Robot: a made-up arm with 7 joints.
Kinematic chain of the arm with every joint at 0, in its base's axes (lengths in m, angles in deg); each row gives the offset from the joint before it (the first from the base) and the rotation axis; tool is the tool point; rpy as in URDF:
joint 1: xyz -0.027 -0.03 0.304 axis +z
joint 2: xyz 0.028 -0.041 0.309 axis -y
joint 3: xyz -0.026 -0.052 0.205 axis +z
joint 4: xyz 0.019 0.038 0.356 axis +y
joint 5: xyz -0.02 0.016 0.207 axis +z
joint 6: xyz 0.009 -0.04 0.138 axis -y
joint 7: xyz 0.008 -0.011 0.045 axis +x
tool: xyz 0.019 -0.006 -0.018 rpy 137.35 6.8 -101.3
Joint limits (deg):
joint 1: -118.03..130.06
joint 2: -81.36..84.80
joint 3: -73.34..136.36
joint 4: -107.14..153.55
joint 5: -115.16..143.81
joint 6: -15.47..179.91
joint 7: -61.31..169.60
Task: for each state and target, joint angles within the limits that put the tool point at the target. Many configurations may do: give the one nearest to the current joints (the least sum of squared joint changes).
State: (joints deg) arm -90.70 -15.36 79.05 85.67 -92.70 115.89 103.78
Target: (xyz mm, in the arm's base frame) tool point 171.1 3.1 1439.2
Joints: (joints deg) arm -92.53 -0.23 81.11 52.50 -90.02 95.98 104.52
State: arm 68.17 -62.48 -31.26 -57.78 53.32 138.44 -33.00
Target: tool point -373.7 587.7 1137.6
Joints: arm 118.23 -64.15 -38.07 -38.93 58.71 129.85 -30.91
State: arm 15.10 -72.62 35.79 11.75 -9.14 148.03 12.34
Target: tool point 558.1 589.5 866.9
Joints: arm 44.22 -65.78 43.06 38.19 -5.42 153.75 13.13
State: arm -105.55 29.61 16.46 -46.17 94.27 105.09 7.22
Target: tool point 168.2 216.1 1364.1
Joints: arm -118.03 5.56 -23.30 -59.36 102.42 101.93 7.81
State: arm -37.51 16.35 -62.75 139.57 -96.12 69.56 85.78
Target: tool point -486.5 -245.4 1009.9
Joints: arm -37.34 52.00 -73.34 114.22 -91.68 63.48 84.23
